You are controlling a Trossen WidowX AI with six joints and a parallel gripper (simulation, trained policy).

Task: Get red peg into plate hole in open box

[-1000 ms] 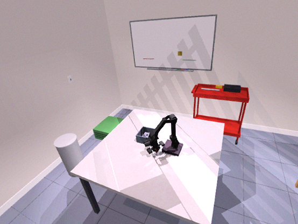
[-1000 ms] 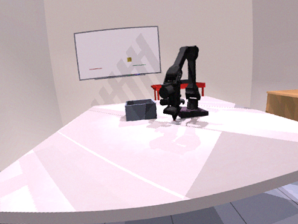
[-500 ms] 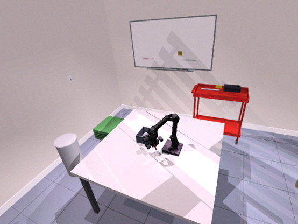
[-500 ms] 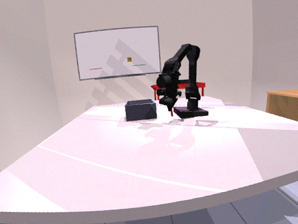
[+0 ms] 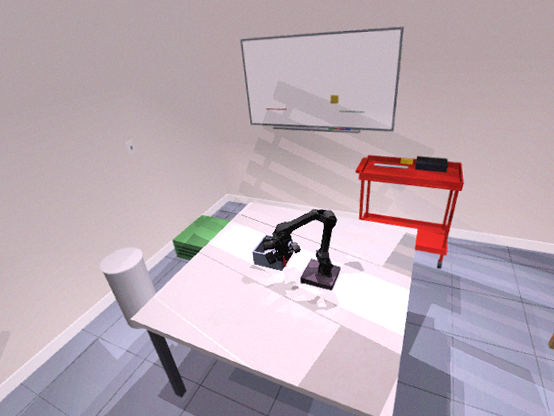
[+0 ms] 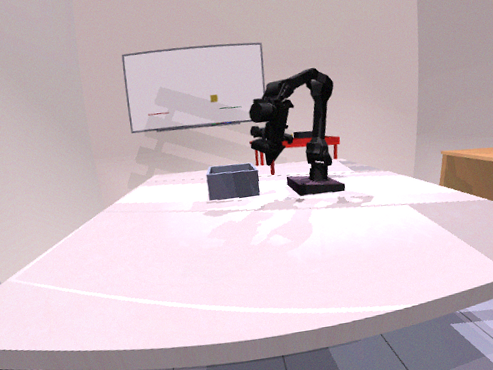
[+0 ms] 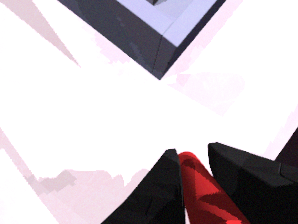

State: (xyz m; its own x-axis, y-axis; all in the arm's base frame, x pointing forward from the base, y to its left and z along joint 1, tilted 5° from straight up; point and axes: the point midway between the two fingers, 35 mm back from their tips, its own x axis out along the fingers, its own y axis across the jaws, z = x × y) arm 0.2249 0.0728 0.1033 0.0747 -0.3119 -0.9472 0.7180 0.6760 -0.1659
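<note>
The grey plate is 140 mm to the right of my gripper tip, 120 mm ahead of it and 70 mm below it. Round my gripper tip: grey box (140 mm to the right, 120 mm ahead, 90 mm below); red peg (10 mm to the left, 10 mm behind, 10 mm above).
</note>
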